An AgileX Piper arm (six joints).
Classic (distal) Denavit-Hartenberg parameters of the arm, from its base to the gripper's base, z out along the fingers. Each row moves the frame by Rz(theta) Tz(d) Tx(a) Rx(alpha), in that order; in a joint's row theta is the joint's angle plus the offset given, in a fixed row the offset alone. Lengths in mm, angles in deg.
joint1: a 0, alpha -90, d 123, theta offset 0
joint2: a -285.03, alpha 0, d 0, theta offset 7.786
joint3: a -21.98, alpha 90, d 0, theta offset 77.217
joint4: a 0, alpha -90, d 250.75, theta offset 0
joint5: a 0, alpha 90, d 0, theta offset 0
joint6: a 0, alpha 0, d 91, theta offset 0
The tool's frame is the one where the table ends.
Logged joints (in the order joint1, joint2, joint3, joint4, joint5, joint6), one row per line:
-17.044 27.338 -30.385 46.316 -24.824 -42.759
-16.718 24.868 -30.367 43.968 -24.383 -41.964
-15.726 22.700 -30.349 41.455 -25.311 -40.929
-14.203 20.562 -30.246 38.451 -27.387 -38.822
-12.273 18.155 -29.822 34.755 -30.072 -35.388
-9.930 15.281 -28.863 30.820 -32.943 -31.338
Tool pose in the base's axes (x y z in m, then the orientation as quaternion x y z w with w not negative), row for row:
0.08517 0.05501 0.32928 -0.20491 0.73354 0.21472 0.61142
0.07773 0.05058 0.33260 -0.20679 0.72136 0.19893 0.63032
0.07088 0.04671 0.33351 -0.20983 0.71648 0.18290 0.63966
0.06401 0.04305 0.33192 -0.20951 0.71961 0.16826 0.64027
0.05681 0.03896 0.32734 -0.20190 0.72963 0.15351 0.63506
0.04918 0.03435 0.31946 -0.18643 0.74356 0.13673 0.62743
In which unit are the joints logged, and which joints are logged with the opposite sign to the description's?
The joints are logged in degrees. Opposite sign: joint1, joint5.
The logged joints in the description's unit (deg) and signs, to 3 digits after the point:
17.044 27.338 -30.385 46.316 24.824 -42.759
16.718 24.868 -30.367 43.968 24.383 -41.964
15.726 22.700 -30.349 41.455 25.311 -40.929
14.203 20.562 -30.246 38.451 27.387 -38.822
12.273 18.155 -29.822 34.755 30.072 -35.388
9.930 15.281 -28.863 30.820 32.943 -31.338

